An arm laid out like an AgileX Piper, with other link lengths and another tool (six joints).
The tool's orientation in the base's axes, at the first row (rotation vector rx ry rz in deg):
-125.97, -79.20, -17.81
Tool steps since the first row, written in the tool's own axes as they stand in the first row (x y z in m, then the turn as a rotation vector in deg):
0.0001, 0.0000, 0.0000, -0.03, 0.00, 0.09
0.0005, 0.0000, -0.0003, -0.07, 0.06, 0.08
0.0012, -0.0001, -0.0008, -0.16, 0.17, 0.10
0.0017, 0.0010, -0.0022, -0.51, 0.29, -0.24
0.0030, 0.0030, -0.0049, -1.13, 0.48, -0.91
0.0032, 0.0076, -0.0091, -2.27, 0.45, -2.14
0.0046, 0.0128, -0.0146, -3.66, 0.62, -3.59
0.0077, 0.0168, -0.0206, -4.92, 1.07, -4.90
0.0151, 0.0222, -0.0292, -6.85, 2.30, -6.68
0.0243, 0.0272, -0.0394, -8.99, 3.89, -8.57
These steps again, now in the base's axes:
0.0000, 0.0001, 0.0000, -0.02, 0.03, -0.09
0.0003, 0.0002, 0.0005, 0.02, -0.03, -0.12
0.0005, 0.0005, 0.0012, 0.07, -0.13, -0.21
0.0018, -0.0002, 0.0023, 0.05, -0.62, -0.12
0.0044, -0.0014, 0.0045, -0.01, -1.52, 0.11
0.0089, -0.0051, 0.0068, -0.46, -3.05, 0.63
0.0146, -0.0087, 0.0104, -0.82, -4.96, 1.17
0.0200, -0.0110, 0.0156, -0.89, -6.79, 1.56
0.0289, -0.0118, 0.0245, -0.53, -9.66, 1.81
0.0383, -0.0119, 0.0357, 0.06, -12.87, 1.94

